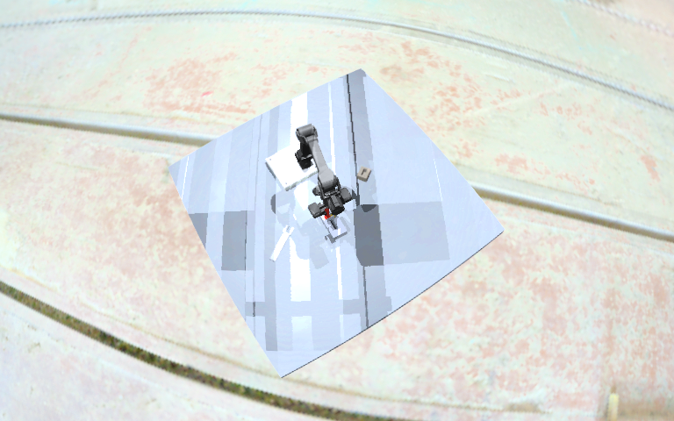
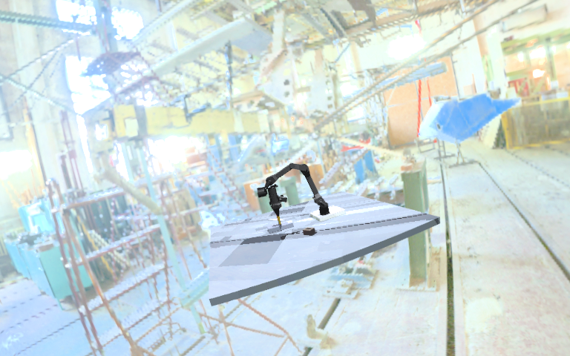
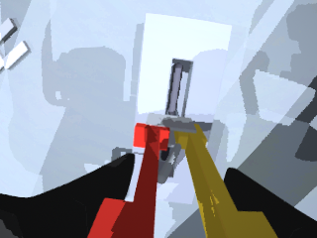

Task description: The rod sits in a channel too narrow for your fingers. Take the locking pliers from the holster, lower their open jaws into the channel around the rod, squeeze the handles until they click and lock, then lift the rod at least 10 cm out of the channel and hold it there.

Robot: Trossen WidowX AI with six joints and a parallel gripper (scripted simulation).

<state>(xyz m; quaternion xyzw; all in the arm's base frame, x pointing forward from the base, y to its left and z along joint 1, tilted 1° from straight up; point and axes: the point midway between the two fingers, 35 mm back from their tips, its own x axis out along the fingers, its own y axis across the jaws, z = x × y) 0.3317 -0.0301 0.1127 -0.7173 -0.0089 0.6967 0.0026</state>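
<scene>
The yellow handle lies 1 cm to the left of my gripper tip. Also, from my gripper tip: white forked piece (23 cm to the right, 10 cm below, 3 cm behind); channel block (8 cm below); dark rod (9 cm below).
</scene>
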